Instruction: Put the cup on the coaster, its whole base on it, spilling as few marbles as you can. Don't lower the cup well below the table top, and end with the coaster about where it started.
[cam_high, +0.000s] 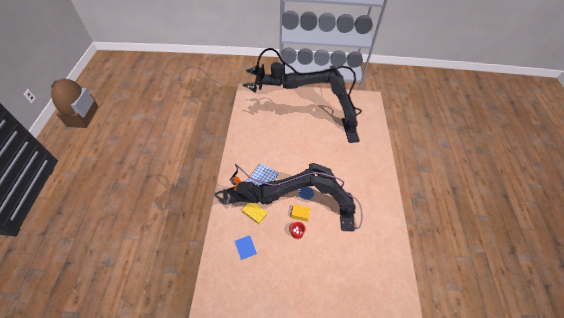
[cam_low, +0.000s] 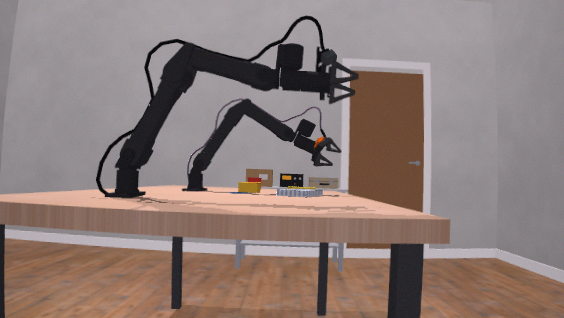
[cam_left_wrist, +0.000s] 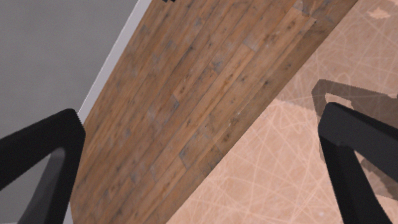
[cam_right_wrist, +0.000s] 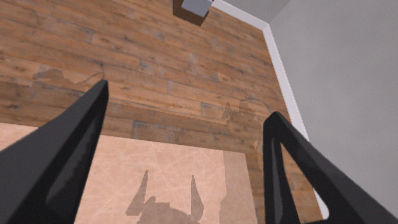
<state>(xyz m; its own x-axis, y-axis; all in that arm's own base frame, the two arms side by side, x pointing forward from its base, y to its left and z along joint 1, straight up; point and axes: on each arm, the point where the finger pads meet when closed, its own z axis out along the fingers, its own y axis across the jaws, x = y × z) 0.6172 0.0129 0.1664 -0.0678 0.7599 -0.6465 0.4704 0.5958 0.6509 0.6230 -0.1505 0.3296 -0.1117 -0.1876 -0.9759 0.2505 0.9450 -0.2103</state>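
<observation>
Now: the red cup 37 cm behind my left hand, 7 cm to the left of it and 13 cm below it. From my left hand the other things lie so: blue square 14 cm behind, 19 cm to the left, 16 cm below.
</observation>
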